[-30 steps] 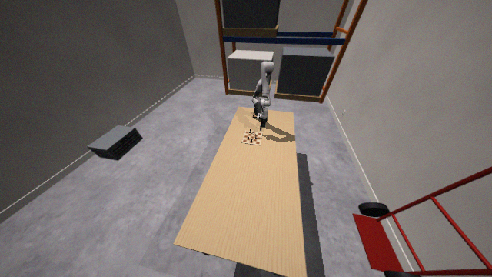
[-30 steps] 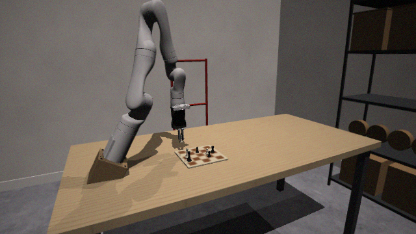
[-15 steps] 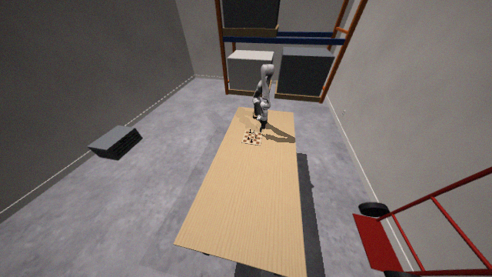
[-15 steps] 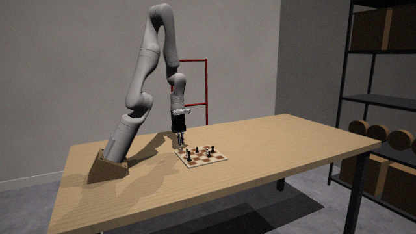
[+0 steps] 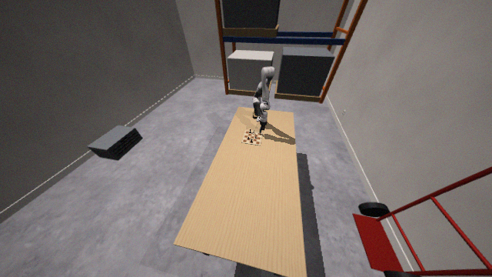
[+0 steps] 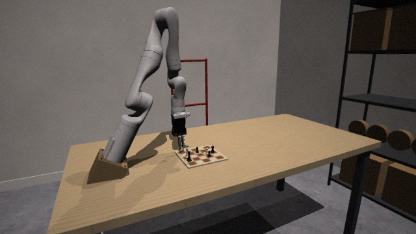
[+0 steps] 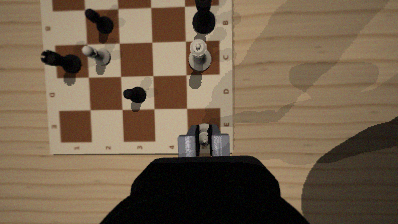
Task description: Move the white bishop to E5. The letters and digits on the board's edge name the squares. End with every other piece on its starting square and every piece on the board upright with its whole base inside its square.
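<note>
Now: the black piece 10 mm behind my hand, 120 mm to the right of it and 20 mm below it. The rest, counted from my hand: white bishop (10 mm below); chessboard (70 mm ahead, 90 mm to the right, 50 mm below).
</note>
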